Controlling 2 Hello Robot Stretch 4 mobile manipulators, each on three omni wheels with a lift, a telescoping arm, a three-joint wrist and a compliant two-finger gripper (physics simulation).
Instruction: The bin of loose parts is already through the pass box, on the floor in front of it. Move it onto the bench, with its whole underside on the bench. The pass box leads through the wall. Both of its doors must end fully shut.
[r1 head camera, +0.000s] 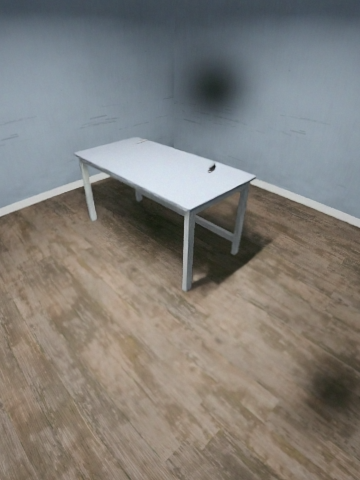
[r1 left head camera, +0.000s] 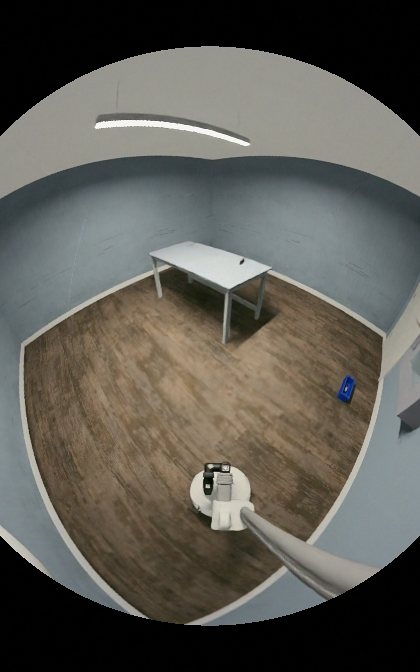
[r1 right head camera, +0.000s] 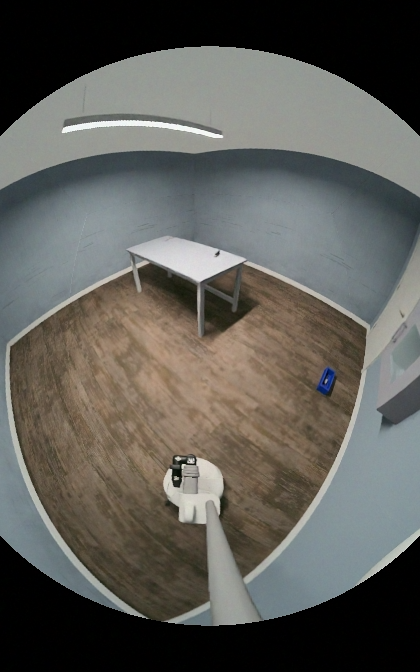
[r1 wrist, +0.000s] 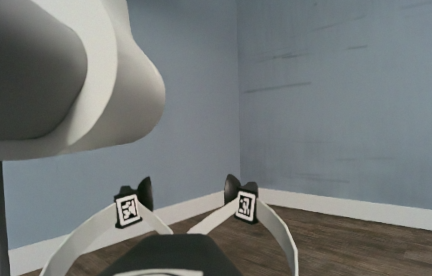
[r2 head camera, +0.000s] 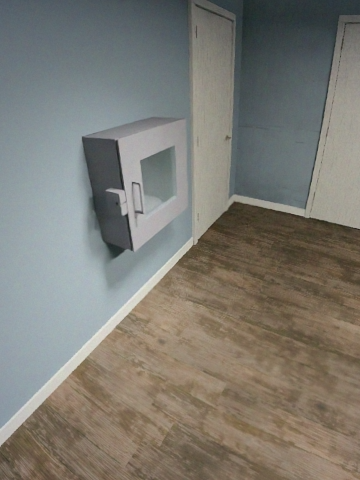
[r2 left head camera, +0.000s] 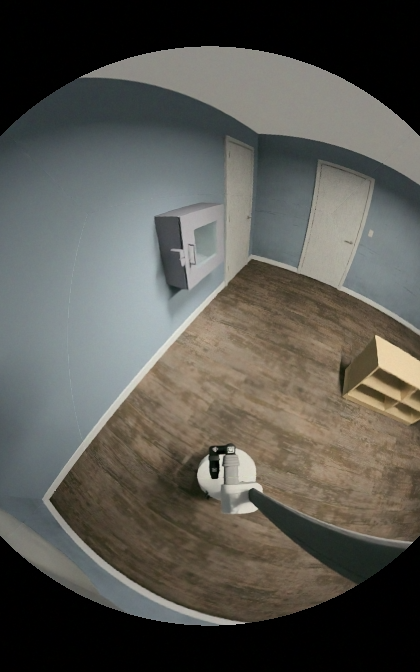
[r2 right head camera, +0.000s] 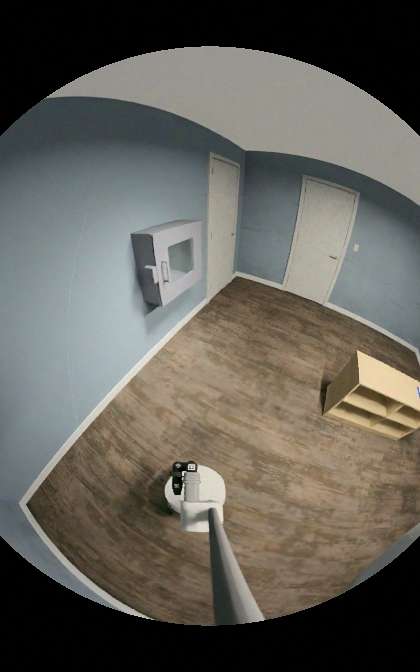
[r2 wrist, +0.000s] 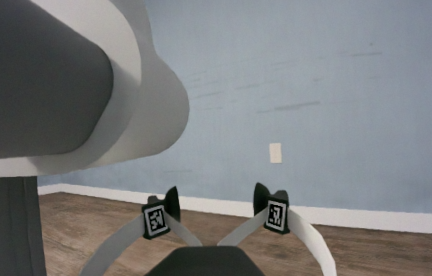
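The blue bin (r1 left head camera: 344, 398) (r1 right head camera: 323, 390) with small parts inside stands on the floor near the wall, to the right in r1's side head views. The white bench (r1 head camera: 140, 165) (r1 left head camera: 205, 262) (r1 right head camera: 180, 257) stands in the far corner. The pass box (r1 left head camera: 407, 415) (r1 right head camera: 392, 402) (r2 head camera: 102, 190) (r2 left head camera: 170, 240) (r2 right head camera: 144, 265) is on the wall. Its r2-side door looks shut; its r1-side door is partly out of view, and I cannot tell whether it is fully shut. My r1 gripper (r1 wrist: 188, 192) is open and empty, away from the bin. My r2 gripper (r2 wrist: 216, 202) is open and empty, away from the pass box.
A small dark thing (r1 head camera: 212, 168) lies on the bench top near its far edge. In r2's room, a wooden shelf unit (r2 left head camera: 361, 365) (r2 right head camera: 342, 385) stands at the right. Two room doors (r2 head camera: 212, 120) (r2 left head camera: 336, 225) are closed. Dark blurred spots cover parts of r1's head view.
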